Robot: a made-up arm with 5 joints. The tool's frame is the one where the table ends. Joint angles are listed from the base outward.
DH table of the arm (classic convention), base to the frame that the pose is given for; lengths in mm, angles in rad. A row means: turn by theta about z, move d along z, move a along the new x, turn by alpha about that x. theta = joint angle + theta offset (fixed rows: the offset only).
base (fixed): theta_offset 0.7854; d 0; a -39.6; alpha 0
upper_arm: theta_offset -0.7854; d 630; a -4; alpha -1.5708
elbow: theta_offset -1.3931; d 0; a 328.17; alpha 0
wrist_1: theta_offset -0.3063; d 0; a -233.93; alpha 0
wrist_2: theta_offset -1.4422; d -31; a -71; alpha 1.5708
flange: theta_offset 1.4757; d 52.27; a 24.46; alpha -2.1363
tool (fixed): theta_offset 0.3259; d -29.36; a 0; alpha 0
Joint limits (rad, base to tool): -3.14..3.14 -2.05..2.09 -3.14..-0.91 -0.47..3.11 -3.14..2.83
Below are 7 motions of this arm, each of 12 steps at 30 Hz.
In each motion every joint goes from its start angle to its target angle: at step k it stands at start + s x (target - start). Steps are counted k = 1, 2, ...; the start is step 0. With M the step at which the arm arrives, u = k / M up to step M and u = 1 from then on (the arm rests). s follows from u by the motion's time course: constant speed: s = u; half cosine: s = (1 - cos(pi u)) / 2; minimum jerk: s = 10 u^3 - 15 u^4 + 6 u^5.
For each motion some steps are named. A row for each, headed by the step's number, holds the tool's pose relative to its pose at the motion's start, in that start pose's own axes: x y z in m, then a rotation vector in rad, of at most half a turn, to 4 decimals.
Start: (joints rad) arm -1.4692 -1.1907 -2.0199 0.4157 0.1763
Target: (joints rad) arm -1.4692 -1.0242 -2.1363 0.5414 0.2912
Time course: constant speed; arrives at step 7
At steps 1, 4, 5, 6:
1: -0.0018 -0.0055 -0.0090 0.0196 -0.0200 -0.0107
4: -0.0072 -0.0208 -0.0366 0.0788 -0.0786 -0.0448
5: -0.0089 -0.0256 -0.0461 0.0986 -0.0977 -0.0569
6: -0.0105 -0.0302 -0.0557 0.1184 -0.1165 -0.0692

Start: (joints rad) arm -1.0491 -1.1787 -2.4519 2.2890 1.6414
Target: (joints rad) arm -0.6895 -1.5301 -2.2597 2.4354 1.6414
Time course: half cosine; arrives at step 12
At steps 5, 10, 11, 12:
5: -0.0523 0.0066 0.0484 0.1296 -0.0216 0.0227
10: -0.1403 -0.0091 0.1171 0.3263 -0.0553 0.0566
11: -0.1485 -0.0119 0.1226 0.3437 -0.0583 0.0595
12: -0.1513 -0.0129 0.1245 0.3497 -0.0594 0.0605

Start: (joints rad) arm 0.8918 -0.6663 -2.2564 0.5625 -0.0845
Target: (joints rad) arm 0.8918 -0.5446 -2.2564 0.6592 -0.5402
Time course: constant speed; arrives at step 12
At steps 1, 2, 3, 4, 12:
1: -0.0008 -0.0018 -0.0071 0.0266 0.0228 0.0234
2: -0.0017 -0.0034 -0.0141 0.0529 0.0454 0.0473
3: -0.0025 -0.0050 -0.0211 0.0789 0.0676 0.0718
4: -0.0033 -0.0066 -0.0281 0.1047 0.0895 0.0969
12: -0.0098 -0.0165 -0.0831 0.2993 0.2540 0.3169

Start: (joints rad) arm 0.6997 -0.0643 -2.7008 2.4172 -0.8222
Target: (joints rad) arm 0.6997 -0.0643 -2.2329 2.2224 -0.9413
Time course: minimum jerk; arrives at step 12
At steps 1, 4, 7, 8, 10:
1: -0.0004 -0.0003 0.0000 0.0008 -0.0003 0.0013
4: -0.0171 -0.0129 -0.0016 0.0313 -0.0143 0.0522
7: -0.0500 -0.0438 -0.0102 0.0935 -0.0449 0.1647
8: -0.0591 -0.0541 -0.0142 0.1115 -0.0544 0.2000
10: -0.0699 -0.0677 -0.0204 0.1336 -0.0667 0.2453

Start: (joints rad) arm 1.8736 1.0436 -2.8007 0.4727 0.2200
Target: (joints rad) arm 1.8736 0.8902 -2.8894 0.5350 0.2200
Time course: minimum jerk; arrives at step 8
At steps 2, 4, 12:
2: 0.0015 0.0004 0.0125 -0.0179 0.0047 0.0020
4: 0.0077 0.0042 0.0604 -0.0864 0.0229 0.0095
12: 0.0169 0.0142 0.1199 -0.1729 0.0457 0.0189

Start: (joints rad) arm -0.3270 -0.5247 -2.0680 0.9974 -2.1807
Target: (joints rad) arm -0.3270 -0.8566 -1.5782 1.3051 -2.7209
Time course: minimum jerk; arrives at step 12
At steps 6, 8, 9, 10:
6: 0.0278 -0.0081 0.0308 -0.1188 0.1916 0.2757
8: 0.0466 -0.0178 0.0522 -0.2036 0.3176 0.4161
9: 0.0540 -0.0222 0.0607 -0.2373 0.3663 0.4635
10: 0.0589 -0.0253 0.0663 -0.2597 0.3981 0.4926

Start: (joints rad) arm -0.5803 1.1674 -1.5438 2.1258 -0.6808
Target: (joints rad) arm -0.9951 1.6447 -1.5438 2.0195 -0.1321
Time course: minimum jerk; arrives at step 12
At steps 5, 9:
5: -0.0811 -0.0064 0.0026 -0.0632 -0.2240 0.0769
9: -0.1977 -0.0539 0.0046 -0.0763 -0.5583 0.2075

